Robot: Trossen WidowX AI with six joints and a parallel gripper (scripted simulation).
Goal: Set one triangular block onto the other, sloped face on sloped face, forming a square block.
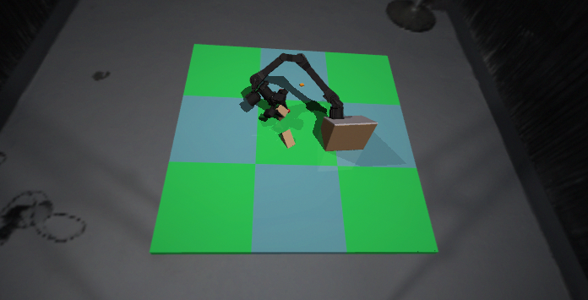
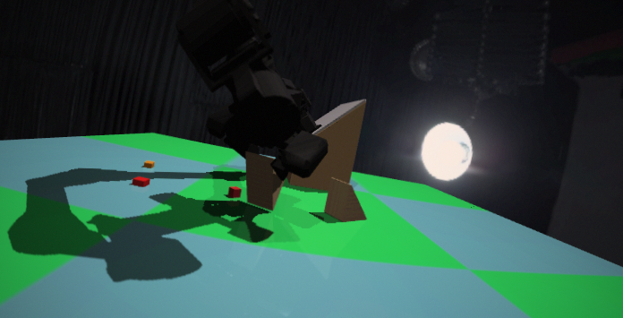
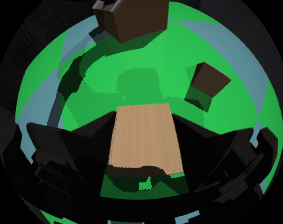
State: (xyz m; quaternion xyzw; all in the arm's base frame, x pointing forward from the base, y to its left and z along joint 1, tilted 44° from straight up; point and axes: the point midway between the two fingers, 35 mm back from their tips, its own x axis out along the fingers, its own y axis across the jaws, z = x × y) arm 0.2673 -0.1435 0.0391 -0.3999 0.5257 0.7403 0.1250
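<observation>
My gripper tip is 30 mm past the red cube, 50 mm to the left of it and 50 mm above it.
</observation>
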